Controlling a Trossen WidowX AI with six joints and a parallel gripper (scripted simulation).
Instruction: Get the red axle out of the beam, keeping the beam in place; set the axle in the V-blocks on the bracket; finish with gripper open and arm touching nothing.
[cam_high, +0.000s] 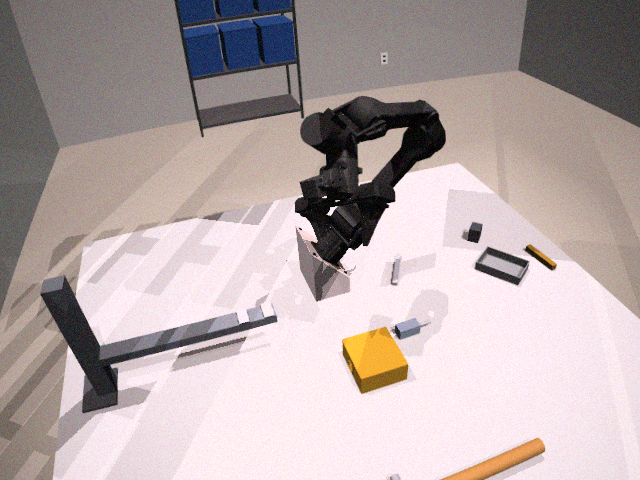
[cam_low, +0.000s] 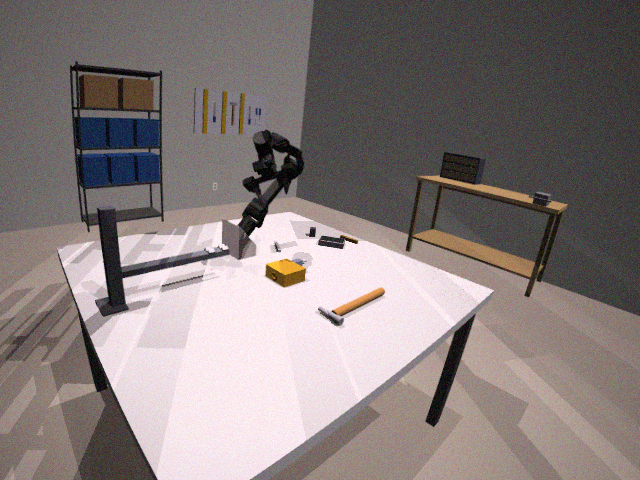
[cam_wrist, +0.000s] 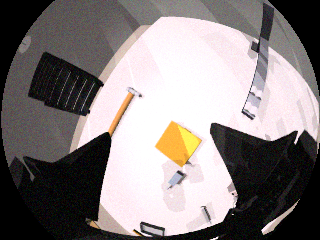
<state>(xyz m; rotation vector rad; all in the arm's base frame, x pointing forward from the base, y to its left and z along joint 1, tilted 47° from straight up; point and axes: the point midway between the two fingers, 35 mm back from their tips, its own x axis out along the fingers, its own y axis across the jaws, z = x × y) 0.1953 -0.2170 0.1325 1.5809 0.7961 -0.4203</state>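
The grey block lies 17 cm to the left of my gripper tip and 29 cm below it. From my gripper tip the other things lie so: grey tray (7 cm behind, 49 cm to the left, 29 cm below); then yellow beam (4 cm ahead, 4 cm to the left, 27 cm below); then dark cube (22 cm behind, 51 cm to the left, 28 cm below).
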